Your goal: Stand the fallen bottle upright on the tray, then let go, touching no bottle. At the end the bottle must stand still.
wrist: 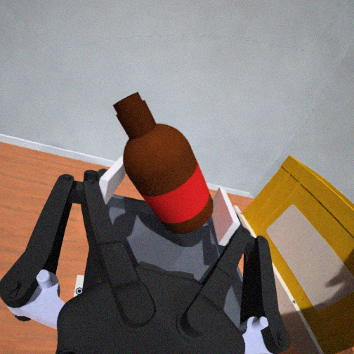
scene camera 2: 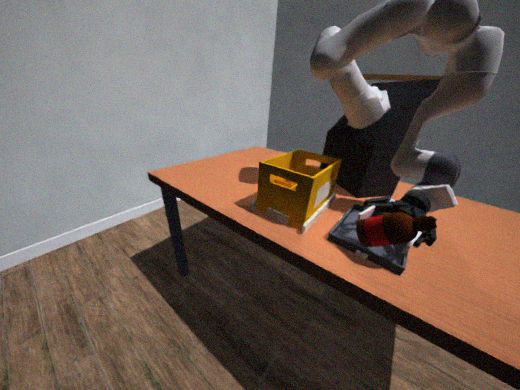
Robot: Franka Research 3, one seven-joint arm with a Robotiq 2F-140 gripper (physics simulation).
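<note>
A brown bottle with a red label (scene camera 2: 372, 231) (wrist: 165, 160) is held tilted, close to lying flat in the scene view, with its neck to the right and its base to the left. In the wrist view its neck points to the upper left. My gripper (scene camera 2: 391, 226) (wrist: 171, 181) is shut on the bottle, with its pale pads on either side of the body. The dark tray (scene camera 2: 345, 230) (wrist: 150, 240) lies on the table under the bottle. Whether the bottle's base touches the tray cannot be told.
A yellow crate (scene camera 2: 282, 200) (wrist: 265, 200) stands to the left of the tray in the scene view and at the right in the wrist view. The orange table's (scene camera 2: 460, 280) (wrist: 30, 175) long front edge runs past the tray. A black block (scene camera 2: 350, 160) stands behind the crate.
</note>
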